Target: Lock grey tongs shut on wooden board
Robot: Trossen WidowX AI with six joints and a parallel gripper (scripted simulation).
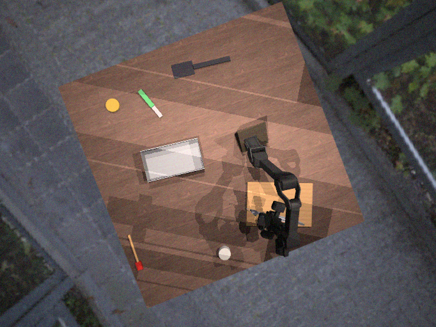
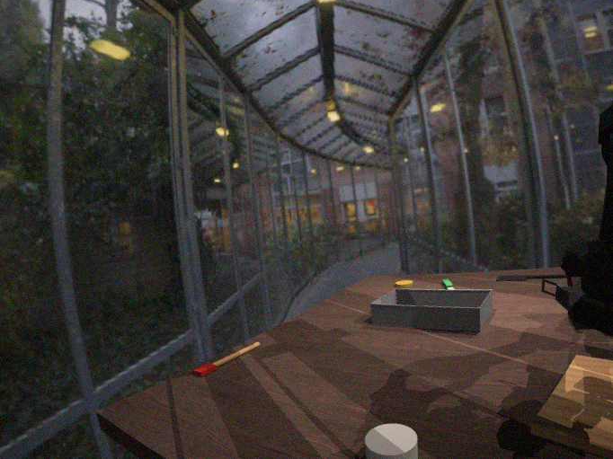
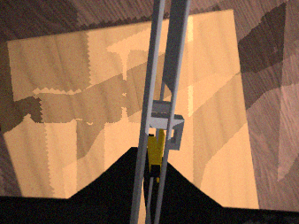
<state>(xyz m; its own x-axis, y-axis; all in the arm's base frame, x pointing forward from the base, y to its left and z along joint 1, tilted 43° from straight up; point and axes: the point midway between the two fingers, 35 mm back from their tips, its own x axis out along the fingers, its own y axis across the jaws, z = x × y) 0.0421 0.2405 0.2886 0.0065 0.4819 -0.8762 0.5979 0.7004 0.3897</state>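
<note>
My gripper tip is 9 cm past the light wooden board, 1 cm to the right of it and 10 cm above it. From my gripper tip the other things lie so: white cylinder 28 cm ahead, 16 cm to the left, 9 cm below; grey roasting tin 37 cm ahead, 41 cm to the right, 8 cm below; red-tipped wooden stick 74 cm ahead, 2 cm to the left, 10 cm below.
</note>
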